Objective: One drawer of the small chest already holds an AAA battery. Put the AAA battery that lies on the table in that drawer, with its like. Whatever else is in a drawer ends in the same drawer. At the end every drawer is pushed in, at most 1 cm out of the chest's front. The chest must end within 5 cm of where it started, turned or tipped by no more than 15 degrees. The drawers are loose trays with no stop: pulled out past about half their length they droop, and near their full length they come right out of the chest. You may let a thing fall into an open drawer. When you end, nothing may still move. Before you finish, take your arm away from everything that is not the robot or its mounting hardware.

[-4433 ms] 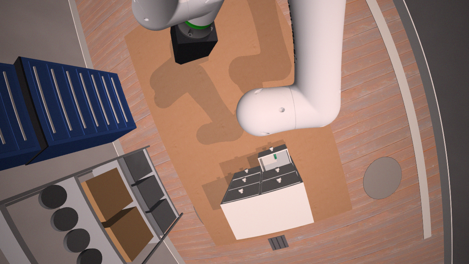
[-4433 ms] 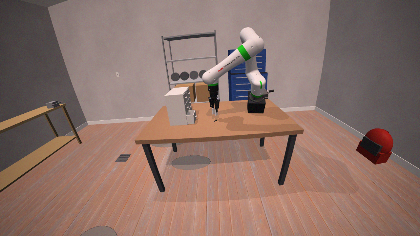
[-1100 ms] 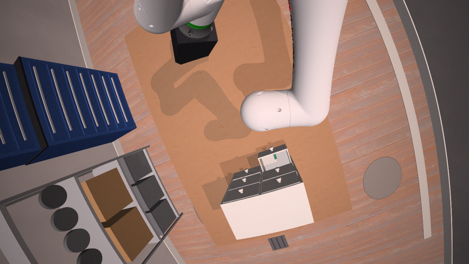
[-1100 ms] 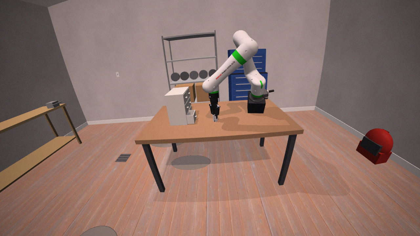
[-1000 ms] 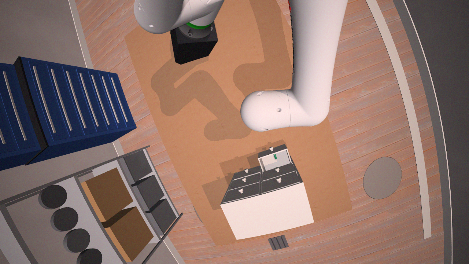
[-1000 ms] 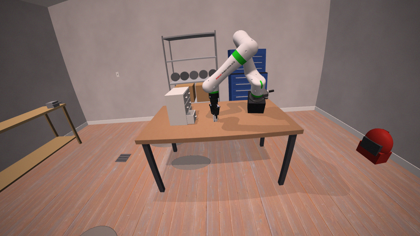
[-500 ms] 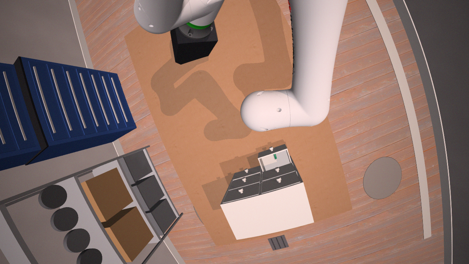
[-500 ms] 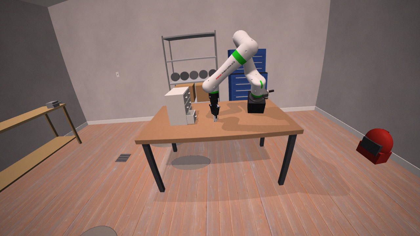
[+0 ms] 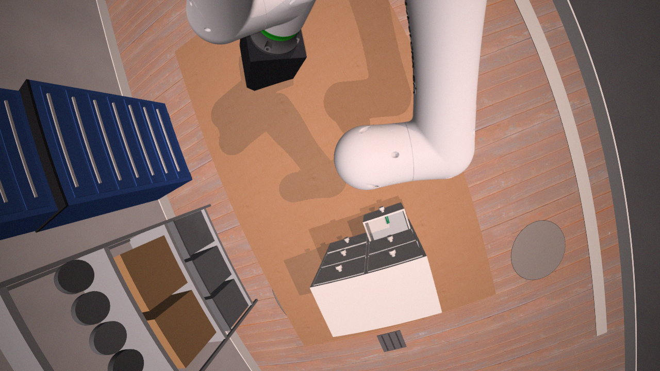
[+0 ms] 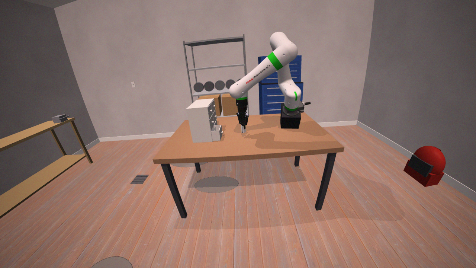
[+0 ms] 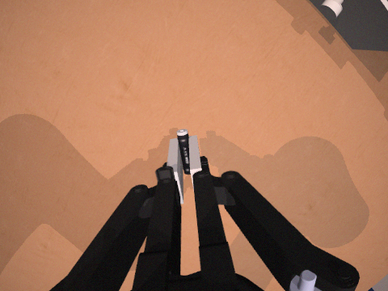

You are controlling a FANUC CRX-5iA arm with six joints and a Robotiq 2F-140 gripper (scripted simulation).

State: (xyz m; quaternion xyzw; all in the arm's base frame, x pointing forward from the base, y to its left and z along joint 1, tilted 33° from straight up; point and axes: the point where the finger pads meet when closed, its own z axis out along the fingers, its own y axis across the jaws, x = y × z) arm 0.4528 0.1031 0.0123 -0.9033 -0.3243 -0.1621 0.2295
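My hand is 240 mm short of the green battery, 70 mm above it and 30 mm to the left of it. The rest, counted from my hand: AAA battery: 30 mm below.
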